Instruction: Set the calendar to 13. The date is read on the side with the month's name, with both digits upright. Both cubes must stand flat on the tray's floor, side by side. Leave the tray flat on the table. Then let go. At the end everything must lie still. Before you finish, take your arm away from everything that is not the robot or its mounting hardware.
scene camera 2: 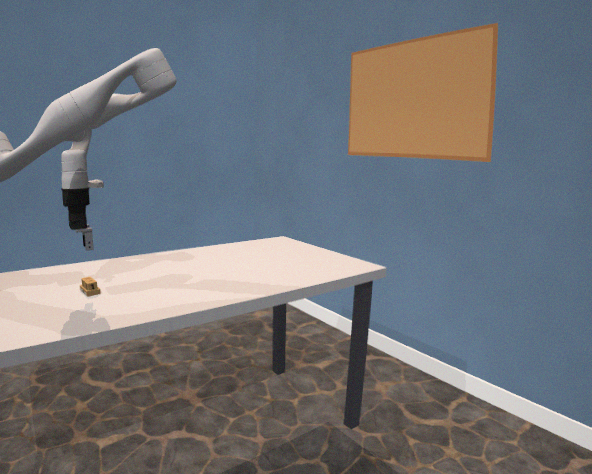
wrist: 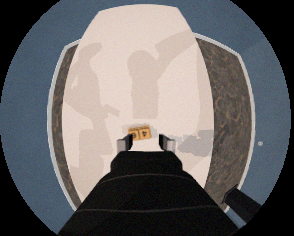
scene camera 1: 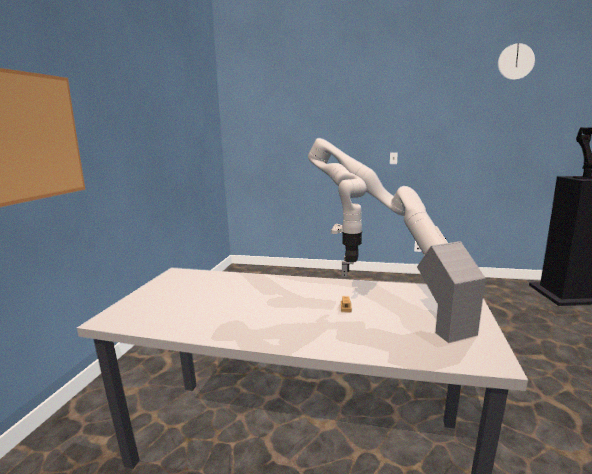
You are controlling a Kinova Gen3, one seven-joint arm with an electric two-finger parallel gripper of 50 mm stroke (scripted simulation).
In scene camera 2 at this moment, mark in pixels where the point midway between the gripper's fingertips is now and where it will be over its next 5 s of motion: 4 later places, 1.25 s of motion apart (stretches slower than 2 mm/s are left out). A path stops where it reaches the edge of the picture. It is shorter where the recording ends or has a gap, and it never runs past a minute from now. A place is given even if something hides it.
My gripper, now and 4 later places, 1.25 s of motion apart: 88,248; 90,257; 89,261; 90,275; 91,283
